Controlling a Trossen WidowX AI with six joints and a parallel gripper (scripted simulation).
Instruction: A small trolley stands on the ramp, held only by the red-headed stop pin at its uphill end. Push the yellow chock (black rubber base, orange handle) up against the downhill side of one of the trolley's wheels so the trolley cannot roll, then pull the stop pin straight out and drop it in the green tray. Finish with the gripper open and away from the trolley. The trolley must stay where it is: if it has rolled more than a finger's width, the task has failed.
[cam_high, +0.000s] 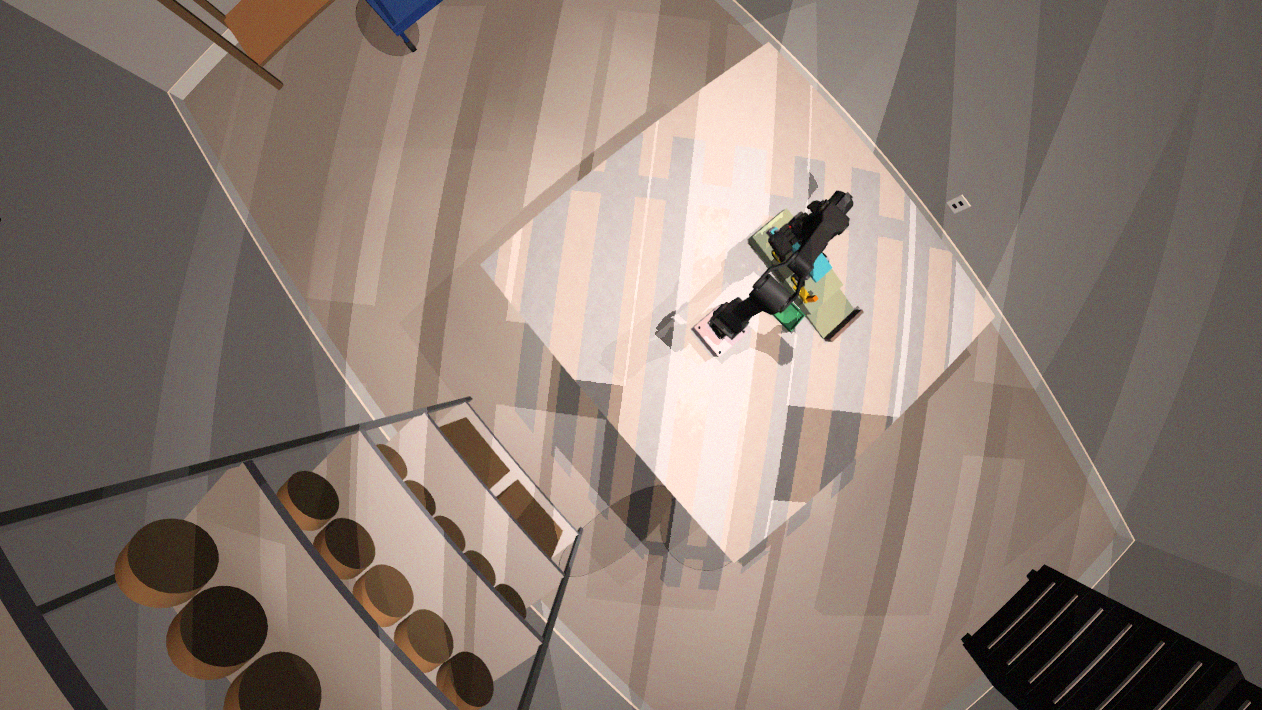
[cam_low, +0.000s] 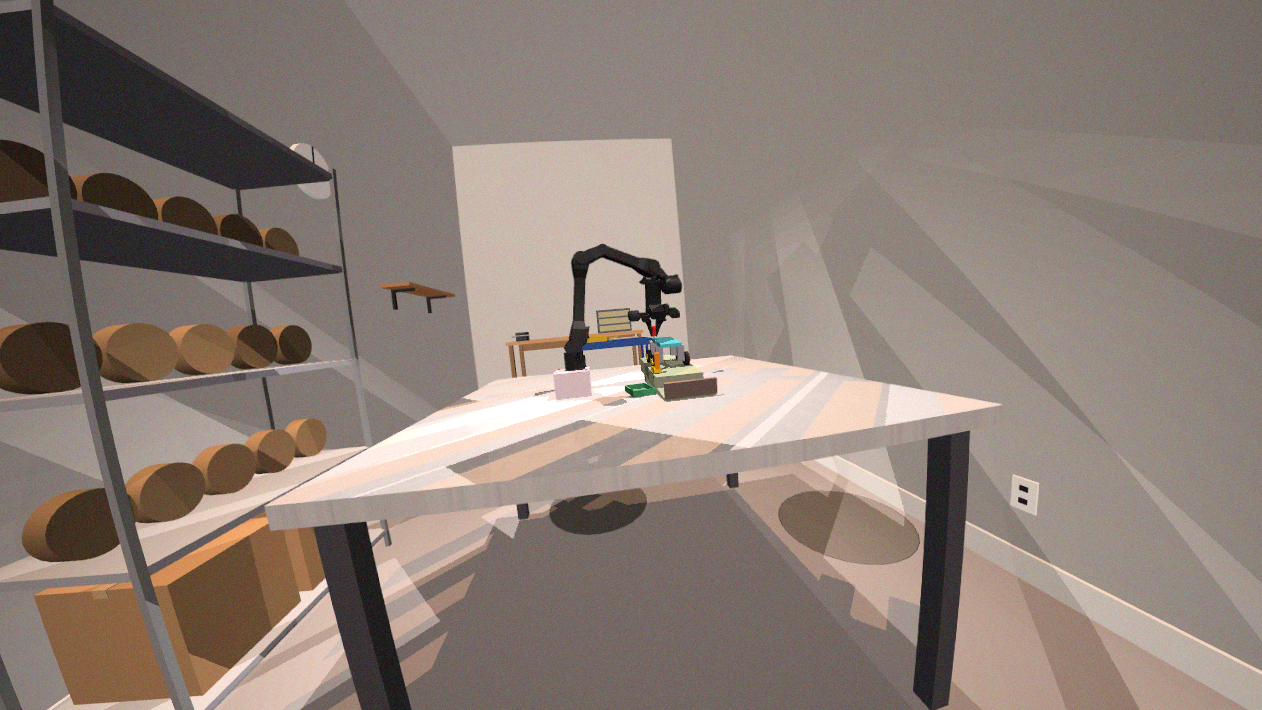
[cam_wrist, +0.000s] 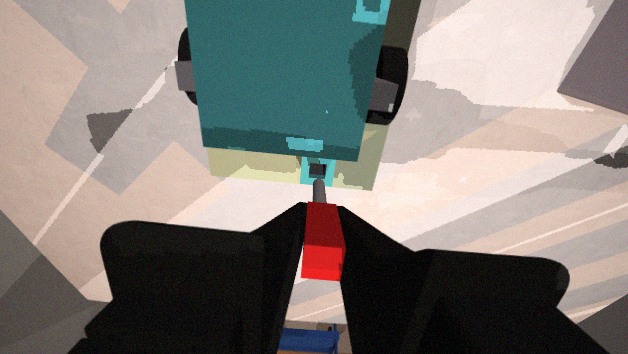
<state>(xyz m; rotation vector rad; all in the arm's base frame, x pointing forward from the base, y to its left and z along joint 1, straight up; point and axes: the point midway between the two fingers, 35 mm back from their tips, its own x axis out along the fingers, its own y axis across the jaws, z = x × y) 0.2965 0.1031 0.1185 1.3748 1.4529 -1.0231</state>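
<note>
My gripper tip is 9 cm past the green tray, 21 cm to the left of it and 18 cm above it. From my gripper tip the other things lie so: yellow chock (3 cm behind, 19 cm to the right, 9 cm below); trolley (3 cm ahead, 10 cm to the right, 6 cm below); stop pin (right at my gripper tip).
</note>
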